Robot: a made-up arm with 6 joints. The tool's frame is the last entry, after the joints.
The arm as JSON. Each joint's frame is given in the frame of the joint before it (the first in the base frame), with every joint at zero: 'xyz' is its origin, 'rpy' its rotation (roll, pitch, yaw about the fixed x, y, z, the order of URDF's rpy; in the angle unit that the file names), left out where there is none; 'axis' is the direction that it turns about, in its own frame. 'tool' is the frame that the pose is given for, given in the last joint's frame.
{
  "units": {
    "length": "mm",
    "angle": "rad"
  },
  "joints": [
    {
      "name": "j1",
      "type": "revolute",
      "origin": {
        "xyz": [
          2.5,
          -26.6,
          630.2
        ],
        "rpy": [
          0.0,
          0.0,
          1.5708
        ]
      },
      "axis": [
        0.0,
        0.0,
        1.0
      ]
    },
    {
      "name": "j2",
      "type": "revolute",
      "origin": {
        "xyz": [
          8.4,
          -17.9,
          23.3
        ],
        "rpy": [
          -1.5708,
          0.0,
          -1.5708
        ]
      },
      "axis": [
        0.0,
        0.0,
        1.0
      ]
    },
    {
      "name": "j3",
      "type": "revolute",
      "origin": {
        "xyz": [
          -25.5,
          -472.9,
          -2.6
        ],
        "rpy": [
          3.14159,
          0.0,
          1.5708
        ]
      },
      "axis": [
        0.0,
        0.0,
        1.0
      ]
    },
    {
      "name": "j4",
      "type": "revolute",
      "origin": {
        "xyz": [
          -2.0,
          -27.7,
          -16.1
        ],
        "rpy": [
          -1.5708,
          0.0,
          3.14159
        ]
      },
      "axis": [
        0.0,
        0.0,
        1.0
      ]
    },
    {
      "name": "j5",
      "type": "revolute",
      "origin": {
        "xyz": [
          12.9,
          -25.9,
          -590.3
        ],
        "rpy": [
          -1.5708,
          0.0,
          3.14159
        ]
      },
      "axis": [
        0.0,
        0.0,
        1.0
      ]
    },
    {
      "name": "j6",
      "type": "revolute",
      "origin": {
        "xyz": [
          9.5,
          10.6,
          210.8
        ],
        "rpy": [
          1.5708,
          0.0,
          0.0
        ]
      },
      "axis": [
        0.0,
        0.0,
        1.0
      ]
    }
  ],
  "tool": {
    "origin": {
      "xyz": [
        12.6,
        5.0,
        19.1
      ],
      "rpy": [
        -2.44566,
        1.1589,
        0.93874
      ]
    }
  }
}
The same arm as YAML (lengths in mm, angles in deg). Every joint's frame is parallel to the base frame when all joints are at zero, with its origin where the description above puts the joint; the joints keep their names.
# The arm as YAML. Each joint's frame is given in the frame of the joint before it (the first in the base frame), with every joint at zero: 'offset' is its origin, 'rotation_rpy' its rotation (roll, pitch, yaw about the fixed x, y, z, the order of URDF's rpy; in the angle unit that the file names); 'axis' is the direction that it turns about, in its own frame. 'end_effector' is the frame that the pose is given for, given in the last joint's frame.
length_unit: mm
angle_unit: deg
chain:
  - id: j1
    offset: [2.5, -26.6, 630.2]
    rotation_rpy: [0.0, 0.0, 0.0]
    axis: [0.0, 0.0, 1.0]
  - id: j2
    offset: [17.9, 8.4, 23.3]
    rotation_rpy: [0.0, 0.0, 0.0]
    axis: [0.0, 1.0, 0.0]
  - id: j3
    offset: [-25.5, -2.6, 472.9]
    rotation_rpy: [0.0, 0.0, 0.0]
    axis: [0.0, -1.0, 0.0]
  - id: j4
    offset: [-27.7, 16.1, 2.0]
    rotation_rpy: [0.0, 0.0, 0.0]
    axis: [-1.0, 0.0, 0.0]
  - id: j5
    offset: [590.3, -25.9, 12.9]
    rotation_rpy: [0.0, 0.0, 0.0]
    axis: [0.0, -1.0, 0.0]
  - id: j6
    offset: [10.6, -210.8, -9.5]
    rotation_rpy: [0.0, 0.0, 0.0]
    axis: [-1.0, 0.0, 0.0]
end_effector:
  offset: [-19.1, -5.0, -12.6]
  rotation_rpy: [-16.26, 13.68, -19.42]

